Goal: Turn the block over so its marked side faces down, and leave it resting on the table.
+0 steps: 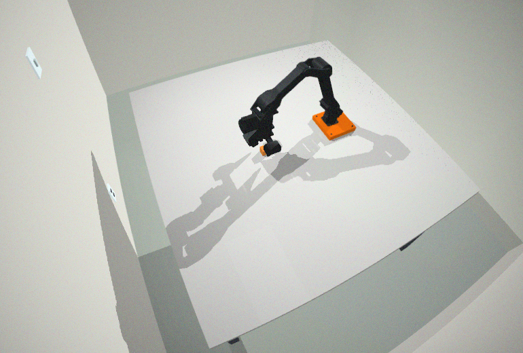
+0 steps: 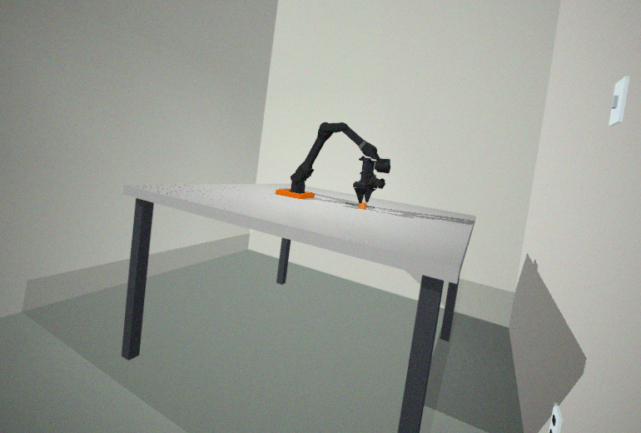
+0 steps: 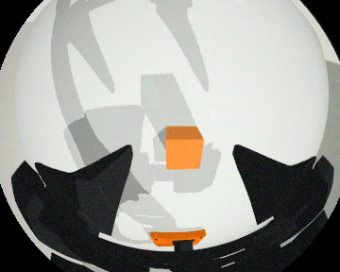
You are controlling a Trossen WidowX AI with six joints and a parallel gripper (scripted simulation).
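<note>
The orange block is 10 mm behind my gripper tip and 10 mm below it.
</note>
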